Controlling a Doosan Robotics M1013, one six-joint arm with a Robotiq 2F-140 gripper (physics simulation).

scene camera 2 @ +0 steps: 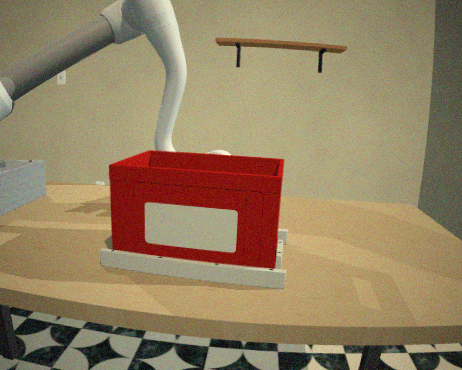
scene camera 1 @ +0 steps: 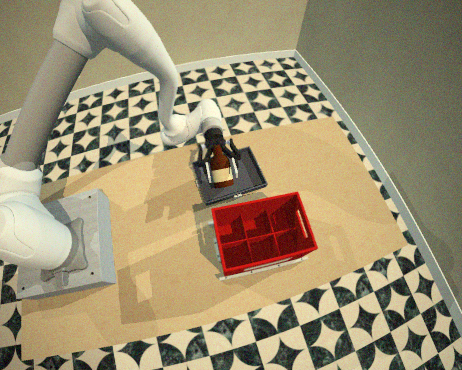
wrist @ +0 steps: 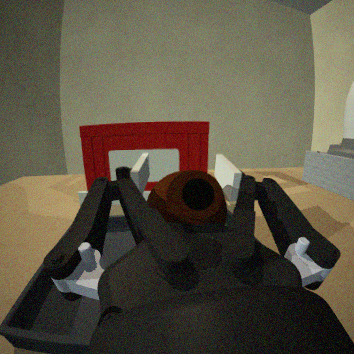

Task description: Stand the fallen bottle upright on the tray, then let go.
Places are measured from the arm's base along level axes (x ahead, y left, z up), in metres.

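Pixels of known places: gripper, fingertip midpoint: [scene camera 1: 223, 177] [wrist: 182, 163]; arm's base, origin of the base link: [scene camera 1: 63, 249].
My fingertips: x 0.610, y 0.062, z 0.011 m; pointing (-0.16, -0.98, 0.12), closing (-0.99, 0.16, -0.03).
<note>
Ahead of a thing's pixels: the offset from my fingertips to its top centre. "*": to the spot under its first point.
The brown bottle @[0.021 m up, 0.012 m ahead, 0.070 m left] [scene camera 1: 222, 176] [wrist: 162, 195] with a cream label is tipped over at the tray, not upright. Its neck points back at the gripper's palm and its mouth faces the wrist camera. Its base end is toward the red crate; how flat it lies is hard to tell. The dark grey tray @[* 0.106 m down, 0.134 m ahead, 0.040 m left] [scene camera 1: 251, 172] [wrist: 55, 305] is under it. My gripper [scene camera 1: 222, 170] [wrist: 182, 163] is open, low over the tray, its pale pads on either side of the bottle with no grip on it. Bottle, tray and gripper are hidden behind the crate in scene camera 2.
A red six-compartment crate @[0.064 m up, 0.040 m ahead, 0.231 m right] [scene camera 1: 311, 232] [scene camera 2: 127, 215] [wrist: 145, 137] stands close to the tray, with white strips @[* 0.094 m down, 0.038 m ahead, 0.336 m right] [scene camera 2: 195, 270] along its base. The arm's grey base block [scene camera 1: 107, 240] [scene camera 2: 22, 185] [wrist: 330, 172] is at the other side. A wooden wall shelf [scene camera 2: 280, 45] hangs behind.
</note>
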